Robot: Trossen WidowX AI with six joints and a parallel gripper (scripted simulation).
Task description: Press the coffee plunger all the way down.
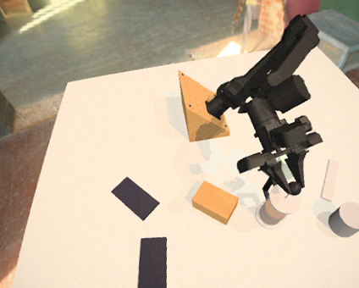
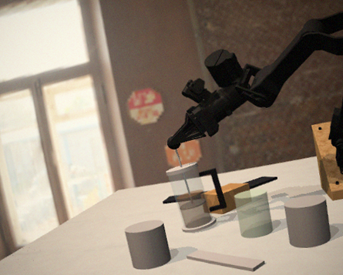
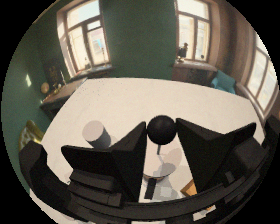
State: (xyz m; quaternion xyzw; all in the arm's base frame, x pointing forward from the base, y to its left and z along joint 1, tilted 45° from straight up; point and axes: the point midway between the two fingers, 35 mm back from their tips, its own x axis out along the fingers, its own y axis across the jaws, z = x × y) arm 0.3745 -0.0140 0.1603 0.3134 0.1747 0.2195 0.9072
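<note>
My gripper tip is 100 mm above the coffee press, 30 mm past it and 10 mm to the left of it. From my gripper tip the other things lie so: pale green cylinder (160 mm below, 160 mm behind, 80 mm to the left); orange block (180 mm below, 160 mm to the right, 70 mm behind).
</note>
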